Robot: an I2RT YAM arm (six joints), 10 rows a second.
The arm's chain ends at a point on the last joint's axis. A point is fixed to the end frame.
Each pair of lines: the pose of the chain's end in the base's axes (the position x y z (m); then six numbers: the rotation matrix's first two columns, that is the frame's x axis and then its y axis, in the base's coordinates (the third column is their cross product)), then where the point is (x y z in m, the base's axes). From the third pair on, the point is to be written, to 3 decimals.
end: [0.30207 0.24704 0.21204 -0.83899 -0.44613 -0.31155 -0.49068 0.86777 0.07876]
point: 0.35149 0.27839 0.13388
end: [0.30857 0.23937 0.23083 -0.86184 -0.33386 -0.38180 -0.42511 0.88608 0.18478]
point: 0.36232 0.27666 0.15835
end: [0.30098 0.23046 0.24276 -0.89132 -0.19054 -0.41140 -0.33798 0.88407 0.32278]
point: 0.358 0.273 0.176
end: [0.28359 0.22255 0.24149 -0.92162 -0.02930 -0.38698 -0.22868 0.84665 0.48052]
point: 0.342 0.270 0.179
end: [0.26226 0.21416 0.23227 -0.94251 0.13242 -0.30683 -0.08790 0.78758 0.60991]
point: 0.322 0.263 0.172
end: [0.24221 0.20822 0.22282 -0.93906 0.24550 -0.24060 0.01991 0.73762 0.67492]
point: 0.303 0.256 0.164
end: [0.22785 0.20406 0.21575 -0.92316 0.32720 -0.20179 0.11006 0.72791 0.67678]
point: 0.290 0.247 0.154
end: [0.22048 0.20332 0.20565 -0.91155 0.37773 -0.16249 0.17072 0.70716 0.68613]
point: 0.283 0.245 0.143
